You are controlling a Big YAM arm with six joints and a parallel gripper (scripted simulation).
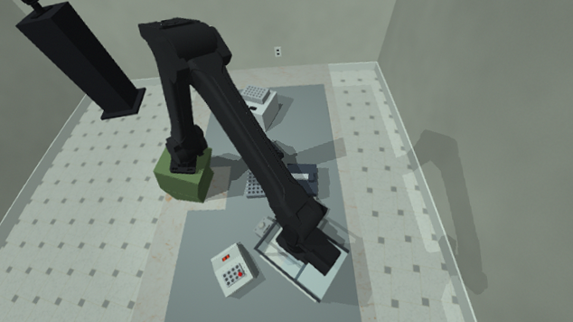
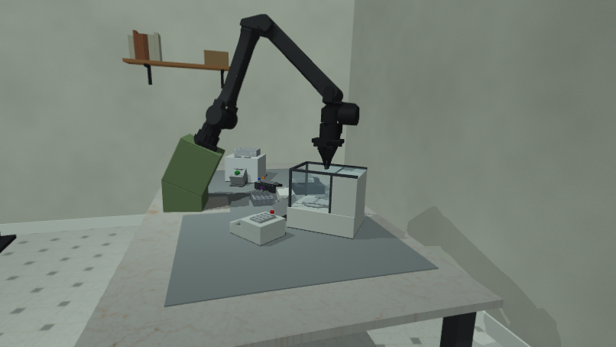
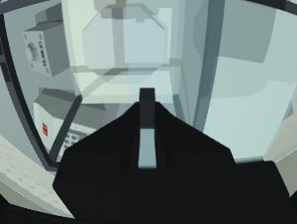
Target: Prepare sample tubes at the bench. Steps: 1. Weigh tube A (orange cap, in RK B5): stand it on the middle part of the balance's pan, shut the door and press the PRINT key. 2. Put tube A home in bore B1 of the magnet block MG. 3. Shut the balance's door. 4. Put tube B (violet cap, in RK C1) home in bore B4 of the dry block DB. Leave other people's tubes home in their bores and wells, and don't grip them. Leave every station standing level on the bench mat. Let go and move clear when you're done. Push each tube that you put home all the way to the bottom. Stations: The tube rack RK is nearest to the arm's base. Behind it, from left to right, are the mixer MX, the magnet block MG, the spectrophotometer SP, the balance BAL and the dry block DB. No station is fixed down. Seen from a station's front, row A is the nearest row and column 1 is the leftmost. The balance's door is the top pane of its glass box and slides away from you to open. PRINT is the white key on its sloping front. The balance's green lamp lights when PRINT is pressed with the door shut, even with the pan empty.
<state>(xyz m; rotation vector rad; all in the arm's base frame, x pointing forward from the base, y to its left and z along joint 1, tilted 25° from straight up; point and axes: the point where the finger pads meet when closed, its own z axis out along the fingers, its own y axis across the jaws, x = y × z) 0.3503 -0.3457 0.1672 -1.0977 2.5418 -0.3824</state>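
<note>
Right now my hand is 2 cm past the balance pan, 2 cm to the right of it and 14 cm above it. From my hand the other things lie so: balance door: 2 cm ahead, 2 cm to the right, 1 cm below; then red-capped tube: 21 cm behind, 4 cm to the right, 16 cm below; then dry block DB: 25 cm behind, 1 cm to the right, 19 cm below.
</note>
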